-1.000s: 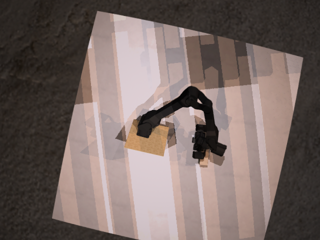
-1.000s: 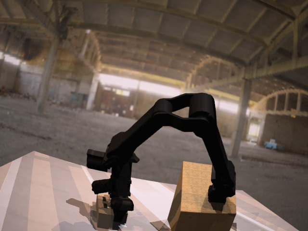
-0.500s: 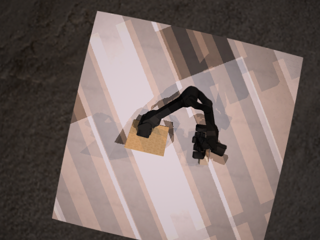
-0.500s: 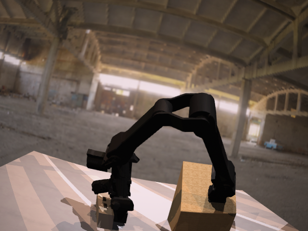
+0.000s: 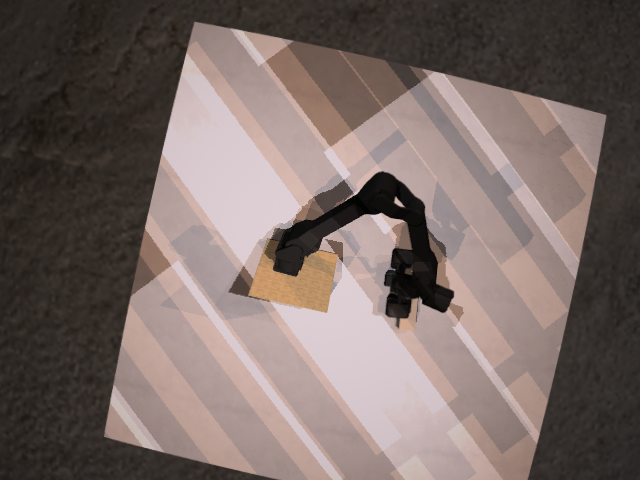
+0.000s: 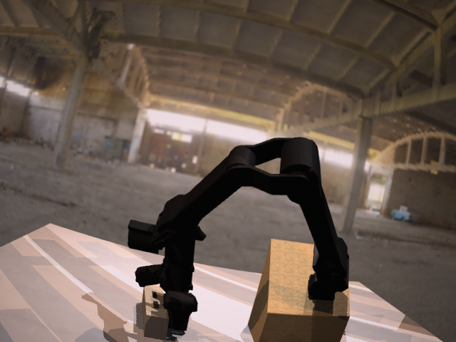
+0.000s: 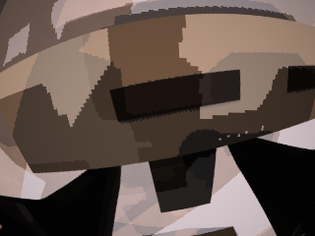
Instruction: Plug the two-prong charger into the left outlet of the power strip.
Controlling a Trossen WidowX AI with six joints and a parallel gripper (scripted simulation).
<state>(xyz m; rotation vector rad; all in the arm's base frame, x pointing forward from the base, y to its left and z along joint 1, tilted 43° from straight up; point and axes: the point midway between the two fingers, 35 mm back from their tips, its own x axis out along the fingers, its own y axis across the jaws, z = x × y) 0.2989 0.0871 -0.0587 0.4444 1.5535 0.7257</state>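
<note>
My gripper tip is 20 mm short of the black charger and 10 mm below it.
</note>
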